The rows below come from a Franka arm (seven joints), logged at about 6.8 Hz.
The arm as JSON. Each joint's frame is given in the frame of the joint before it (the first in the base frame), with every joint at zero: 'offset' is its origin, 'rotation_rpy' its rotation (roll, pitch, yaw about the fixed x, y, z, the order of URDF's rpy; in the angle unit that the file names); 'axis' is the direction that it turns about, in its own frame. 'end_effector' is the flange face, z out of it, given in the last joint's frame.
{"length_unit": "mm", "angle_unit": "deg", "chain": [
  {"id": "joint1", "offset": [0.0, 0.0, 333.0], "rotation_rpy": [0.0, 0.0, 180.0], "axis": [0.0, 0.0, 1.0]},
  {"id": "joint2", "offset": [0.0, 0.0, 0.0], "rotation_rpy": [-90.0, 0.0, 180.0], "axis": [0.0, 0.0, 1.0]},
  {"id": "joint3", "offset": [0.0, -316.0, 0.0], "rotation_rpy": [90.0, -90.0, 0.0], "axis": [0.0, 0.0, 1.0]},
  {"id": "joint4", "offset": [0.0, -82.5, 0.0], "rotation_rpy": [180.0, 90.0, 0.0], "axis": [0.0, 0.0, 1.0]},
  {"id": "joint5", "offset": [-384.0, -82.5, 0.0], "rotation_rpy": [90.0, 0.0, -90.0], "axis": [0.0, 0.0, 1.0]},
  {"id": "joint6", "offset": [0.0, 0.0, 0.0], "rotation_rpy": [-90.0, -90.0, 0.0], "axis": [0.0, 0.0, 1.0]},
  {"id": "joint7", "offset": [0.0, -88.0, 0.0], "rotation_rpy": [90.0, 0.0, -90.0], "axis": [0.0, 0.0, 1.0]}
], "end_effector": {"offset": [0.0, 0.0, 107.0], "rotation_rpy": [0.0, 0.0, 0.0]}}
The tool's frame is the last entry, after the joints.
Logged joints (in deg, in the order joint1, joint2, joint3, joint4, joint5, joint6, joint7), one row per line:
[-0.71 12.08 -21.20 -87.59 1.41 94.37 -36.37]
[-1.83 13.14 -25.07 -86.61 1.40 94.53 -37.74]
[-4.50 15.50 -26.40 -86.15 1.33 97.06 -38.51]
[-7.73 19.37 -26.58 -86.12 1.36 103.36 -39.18]
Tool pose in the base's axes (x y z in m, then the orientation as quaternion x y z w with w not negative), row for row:
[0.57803 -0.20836 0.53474 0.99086 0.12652 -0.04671 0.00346]
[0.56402 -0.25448 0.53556 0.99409 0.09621 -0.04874 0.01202]
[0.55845 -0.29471 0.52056 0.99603 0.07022 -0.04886 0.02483]
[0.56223 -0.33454 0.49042 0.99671 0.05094 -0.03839 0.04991]
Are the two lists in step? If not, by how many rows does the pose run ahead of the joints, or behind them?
They are in step.
